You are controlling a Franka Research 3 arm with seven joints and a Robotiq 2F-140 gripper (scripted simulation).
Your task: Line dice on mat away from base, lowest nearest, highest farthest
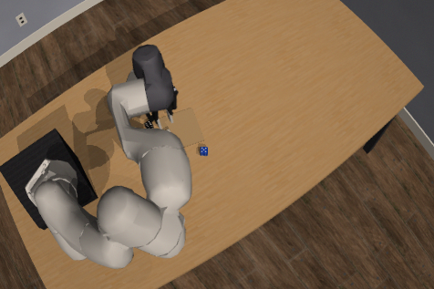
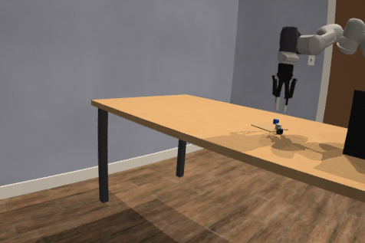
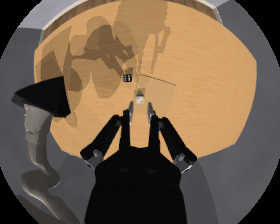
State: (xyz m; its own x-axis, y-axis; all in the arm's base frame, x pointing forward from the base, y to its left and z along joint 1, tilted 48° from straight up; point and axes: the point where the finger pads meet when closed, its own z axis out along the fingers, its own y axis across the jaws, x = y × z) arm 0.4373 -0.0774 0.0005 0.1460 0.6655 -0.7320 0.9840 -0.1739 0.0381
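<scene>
The blue die is 13 cm to the right of my hand, 12 cm below it and 6 cm ahead of it. Round my hand: white die (11 cm below); then thin tan mat (13 cm below, 5 cm ahead, 1 cm to the right); then black die (12 cm below, 7 cm to the left, 4 cm behind).
</scene>
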